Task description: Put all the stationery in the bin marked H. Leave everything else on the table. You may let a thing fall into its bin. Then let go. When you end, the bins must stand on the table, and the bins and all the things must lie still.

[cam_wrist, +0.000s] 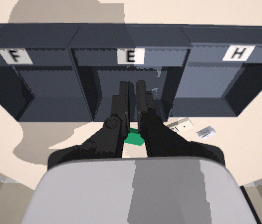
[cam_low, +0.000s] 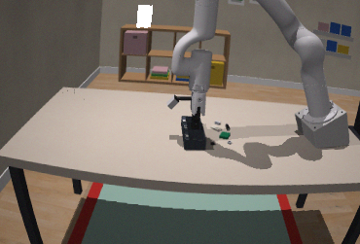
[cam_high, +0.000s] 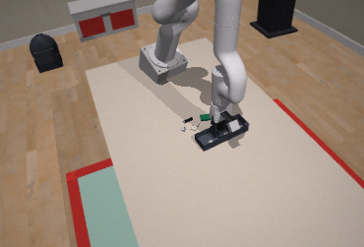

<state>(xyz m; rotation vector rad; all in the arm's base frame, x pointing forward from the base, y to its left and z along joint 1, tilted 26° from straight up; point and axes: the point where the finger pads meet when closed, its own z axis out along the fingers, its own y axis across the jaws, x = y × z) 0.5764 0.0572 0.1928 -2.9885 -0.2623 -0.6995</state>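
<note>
The tray lies 3 cm below my hand and 1 cm ahead of it. Round my hand: white domino-like piece: 10 cm behind, 9 cm to the right, 5 cm below; green flat piece: 13 cm behind, 5 cm below, 2 cm to the right; black round thing: 8 cm behind, 6 cm to the left, 5 cm below.
</note>
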